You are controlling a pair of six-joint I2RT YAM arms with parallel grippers.
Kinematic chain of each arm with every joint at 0, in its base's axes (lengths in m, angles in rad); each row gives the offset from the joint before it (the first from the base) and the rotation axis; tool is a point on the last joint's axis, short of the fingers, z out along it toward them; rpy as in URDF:
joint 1: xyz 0 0 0.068 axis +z
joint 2: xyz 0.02 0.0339 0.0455 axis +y
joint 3: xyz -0.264 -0.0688 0 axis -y
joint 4: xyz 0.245 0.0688 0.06 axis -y
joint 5: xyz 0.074 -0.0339 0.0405 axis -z
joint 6: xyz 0.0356 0 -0.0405 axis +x
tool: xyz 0 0 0 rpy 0 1.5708 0
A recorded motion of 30 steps. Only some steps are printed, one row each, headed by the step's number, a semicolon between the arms.
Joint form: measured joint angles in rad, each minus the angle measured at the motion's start. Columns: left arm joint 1, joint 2, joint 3, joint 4, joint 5, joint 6; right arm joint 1, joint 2, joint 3, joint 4, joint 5, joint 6.
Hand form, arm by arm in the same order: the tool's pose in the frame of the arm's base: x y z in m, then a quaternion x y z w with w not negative. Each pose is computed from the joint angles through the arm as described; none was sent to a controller.
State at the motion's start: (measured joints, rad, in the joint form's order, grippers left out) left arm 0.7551 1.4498 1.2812 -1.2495 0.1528 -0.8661; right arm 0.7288 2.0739 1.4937 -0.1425 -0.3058 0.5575
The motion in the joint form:
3: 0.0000 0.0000 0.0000 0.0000 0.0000 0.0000; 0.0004 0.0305 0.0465 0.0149 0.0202 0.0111
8: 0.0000 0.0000 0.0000 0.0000 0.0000 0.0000; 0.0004 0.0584 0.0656 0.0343 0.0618 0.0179
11: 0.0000 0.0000 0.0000 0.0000 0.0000 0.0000; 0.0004 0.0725 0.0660 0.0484 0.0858 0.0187
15: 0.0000 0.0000 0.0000 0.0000 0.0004 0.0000; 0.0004 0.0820 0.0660 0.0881 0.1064 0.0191
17: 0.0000 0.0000 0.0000 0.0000 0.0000 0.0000; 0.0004 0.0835 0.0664 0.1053 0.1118 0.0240
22: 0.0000 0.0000 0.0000 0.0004 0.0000 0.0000; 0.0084 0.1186 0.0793 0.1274 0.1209 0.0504
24: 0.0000 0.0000 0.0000 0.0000 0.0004 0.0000; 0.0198 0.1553 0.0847 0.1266 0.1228 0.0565
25: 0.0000 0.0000 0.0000 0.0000 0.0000 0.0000; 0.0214 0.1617 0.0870 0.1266 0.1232 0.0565
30: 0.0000 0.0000 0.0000 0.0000 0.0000 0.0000; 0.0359 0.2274 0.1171 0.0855 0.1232 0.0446
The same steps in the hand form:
3: 0.1904 0.1717 0.2857 -0.71647 0.68927 -0.08021 0.07171; 0.3488 0.3251 0.1915 -0.13221 0.88801 0.35712 0.25772
8: 0.1904 0.1717 0.2857 -0.71647 0.68927 -0.08021 0.07171; 0.3547 0.3284 0.1862 -0.12104 0.88932 0.34654 0.27271
11: 0.1904 0.1717 0.2857 -0.71647 0.68927 -0.08021 0.07171; 0.3568 0.3292 0.1808 -0.11568 0.89092 0.33857 0.27973
15: 0.1904 0.1717 0.2857 -0.71645 0.68927 -0.08040 0.07170; 0.3599 0.3310 0.1797 -0.11203 0.88560 0.33925 0.29678
17: 0.1904 0.1717 0.2857 -0.71647 0.68927 -0.08021 0.07171; 0.3610 0.3317 0.1806 -0.10912 0.88257 0.34223 0.30340
22: 0.1904 0.1718 0.2857 -0.71645 0.68927 -0.08022 0.07191; 0.3627 0.3382 0.1701 -0.09898 0.88407 0.34433 0.30010
24: 0.1904 0.1717 0.2857 -0.71645 0.68927 -0.08040 0.07170; 0.3608 0.3440 0.1542 -0.10006 0.89108 0.33780 0.28611
25: 0.1904 0.1717 0.2857 -0.71647 0.68927 -0.08021 0.07171; 0.3607 0.3450 0.1519 -0.10058 0.89192 0.33680 0.28448
30: 0.1904 0.1717 0.2857 -0.71647 0.68927 -0.08021 0.07171; 0.3586 0.3530 0.1262 -0.11048 0.90667 0.31639 0.25621

